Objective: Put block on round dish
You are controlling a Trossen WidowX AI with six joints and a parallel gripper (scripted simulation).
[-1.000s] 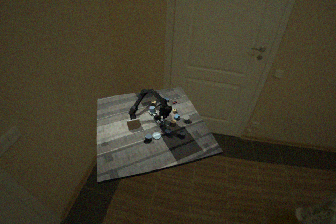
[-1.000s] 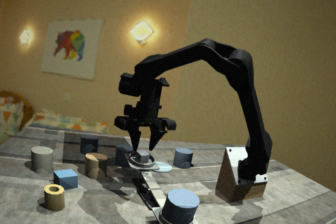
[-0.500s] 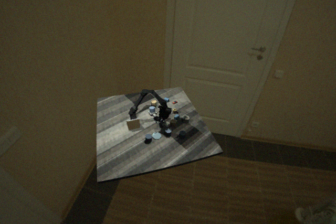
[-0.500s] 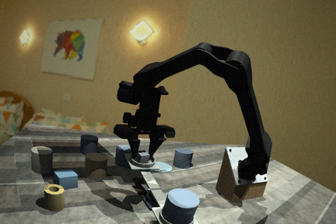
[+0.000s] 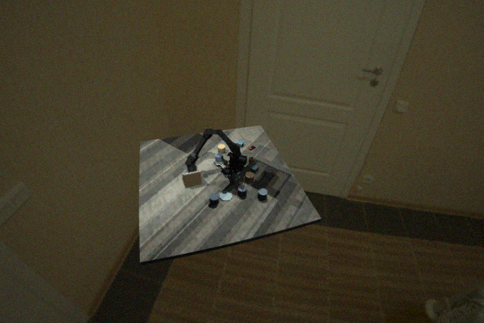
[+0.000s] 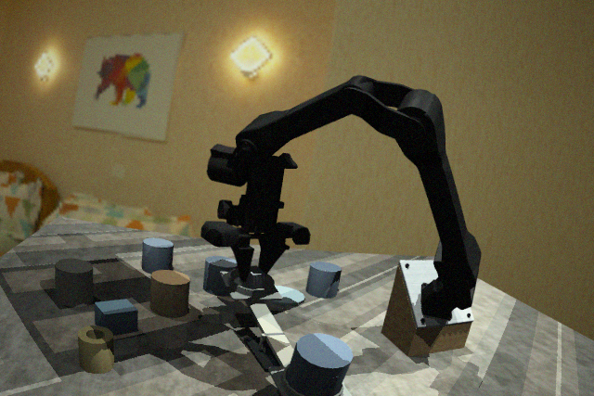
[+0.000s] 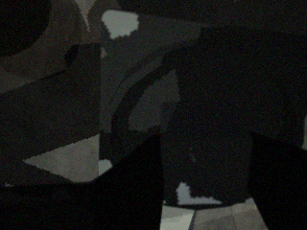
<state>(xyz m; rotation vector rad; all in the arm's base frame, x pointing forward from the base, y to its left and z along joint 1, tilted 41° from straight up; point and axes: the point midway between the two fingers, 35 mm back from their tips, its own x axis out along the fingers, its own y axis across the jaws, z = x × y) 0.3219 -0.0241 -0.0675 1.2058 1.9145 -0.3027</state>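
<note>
Right now my gripper tip is 150 mm to the left of the pale round dish, 80 mm above it and 70 mm past it. Round my gripper tip: balance beam 120 mm to the left, 40 mm below, 40 mm behind; grey block 10 mm above; balance 120 mm to the left, 60 mm below, 40 mm behind.
</note>
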